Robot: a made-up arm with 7 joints. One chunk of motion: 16 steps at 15 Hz.
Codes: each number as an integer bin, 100 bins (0 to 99) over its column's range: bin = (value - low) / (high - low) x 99, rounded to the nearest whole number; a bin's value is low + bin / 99 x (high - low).
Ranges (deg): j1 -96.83..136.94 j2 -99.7..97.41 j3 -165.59..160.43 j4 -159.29..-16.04 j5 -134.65..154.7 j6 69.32..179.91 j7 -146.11..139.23
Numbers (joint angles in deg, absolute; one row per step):
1: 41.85 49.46 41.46 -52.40 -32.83 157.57 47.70
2: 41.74 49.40 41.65 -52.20 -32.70 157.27 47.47
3: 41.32 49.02 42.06 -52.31 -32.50 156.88 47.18
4: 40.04 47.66 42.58 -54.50 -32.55 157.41 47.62
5: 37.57 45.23 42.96 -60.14 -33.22 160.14 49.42
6: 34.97 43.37 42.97 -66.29 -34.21 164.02 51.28
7: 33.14 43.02 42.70 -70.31 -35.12 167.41 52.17
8: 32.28 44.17 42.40 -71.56 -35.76 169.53 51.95
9: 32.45 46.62 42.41 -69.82 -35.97 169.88 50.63
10: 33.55 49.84 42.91 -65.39 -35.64 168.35 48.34
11: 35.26 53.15 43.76 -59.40 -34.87 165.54 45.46
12: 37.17 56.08 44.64 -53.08 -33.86 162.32 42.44
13: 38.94 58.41 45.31 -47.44 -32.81 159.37 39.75
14: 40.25 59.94 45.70 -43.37 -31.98 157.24 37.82
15: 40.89 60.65 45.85 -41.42 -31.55 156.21 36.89
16: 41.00 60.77 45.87 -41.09 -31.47 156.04 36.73
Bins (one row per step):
1: 59 75 63 74 35 79 67
2: 59 75 63 74 35 79 67
3: 59 75 63 74 35 78 67
4: 58 74 63 72 35 79 67
5: 57 73 63 69 35 81 68
6: 56 72 63 64 34 85 68
7: 55 72 63 61 34 88 69
8: 55 72 63 61 34 90 69
9: 55 73 63 62 34 90 68
10: 55 75 63 65 34 89 67
11: 56 77 64 69 34 86 66
12: 57 78 64 73 34 83 65
13: 57 79 64 77 35 81 64
14: 58 80 64 80 35 79 64
15: 58 81 64 81 35 78 63
16: 58 81 64 82 35 78 63

